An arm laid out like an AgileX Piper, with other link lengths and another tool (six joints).
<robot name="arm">
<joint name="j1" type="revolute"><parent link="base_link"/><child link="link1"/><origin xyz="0 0 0.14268"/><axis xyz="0 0 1"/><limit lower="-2.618" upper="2.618"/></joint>
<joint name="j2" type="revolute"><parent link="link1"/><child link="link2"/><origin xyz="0 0 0" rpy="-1.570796 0 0"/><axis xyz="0 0 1"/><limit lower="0" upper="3.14"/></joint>
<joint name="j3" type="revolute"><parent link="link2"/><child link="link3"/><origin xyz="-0.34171 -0.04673 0"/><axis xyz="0 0 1"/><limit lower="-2.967" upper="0"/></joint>
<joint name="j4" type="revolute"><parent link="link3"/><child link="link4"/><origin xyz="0.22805 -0.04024 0" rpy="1.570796 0 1.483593"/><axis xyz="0 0 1"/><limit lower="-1.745" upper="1.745"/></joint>
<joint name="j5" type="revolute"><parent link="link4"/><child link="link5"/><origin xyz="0 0 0" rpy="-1.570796 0 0"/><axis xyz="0 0 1"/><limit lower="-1.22" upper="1.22"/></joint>
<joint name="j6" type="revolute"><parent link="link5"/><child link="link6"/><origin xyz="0 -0.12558 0" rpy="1.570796 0 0"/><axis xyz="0 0 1"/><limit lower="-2.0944" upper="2.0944"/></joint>
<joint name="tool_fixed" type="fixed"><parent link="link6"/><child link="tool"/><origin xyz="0.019 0.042 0.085" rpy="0 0.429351 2.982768"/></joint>
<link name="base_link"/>
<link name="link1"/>
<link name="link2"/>
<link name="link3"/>
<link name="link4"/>
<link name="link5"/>
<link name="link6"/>
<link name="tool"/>
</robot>
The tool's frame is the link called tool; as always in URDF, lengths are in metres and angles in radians.
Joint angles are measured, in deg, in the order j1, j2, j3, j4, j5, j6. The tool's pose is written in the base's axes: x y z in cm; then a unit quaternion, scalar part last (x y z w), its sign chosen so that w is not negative. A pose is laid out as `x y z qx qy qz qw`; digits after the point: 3 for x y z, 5 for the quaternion.
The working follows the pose.
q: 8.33, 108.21, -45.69, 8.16, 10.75, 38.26
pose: 37.489 10.373 8.097 -0.89352 0.25474 -0.36840 0.03169
Where each joint sits with the arm in this pose, in the base's axes (m; each line is computed from the numbers above, not from the rounded line before):
j1: 0.0000 0.0000 0.1427
j2: 0.0000 0.0000 0.1427
j3: 0.1496 0.0219 0.4527
j4: 0.2890 0.0423 0.2689
j5: 0.2890 0.0423 0.2689
j6: 0.3347 0.0524 0.1524
the tool: 0.3749 0.1037 0.0810

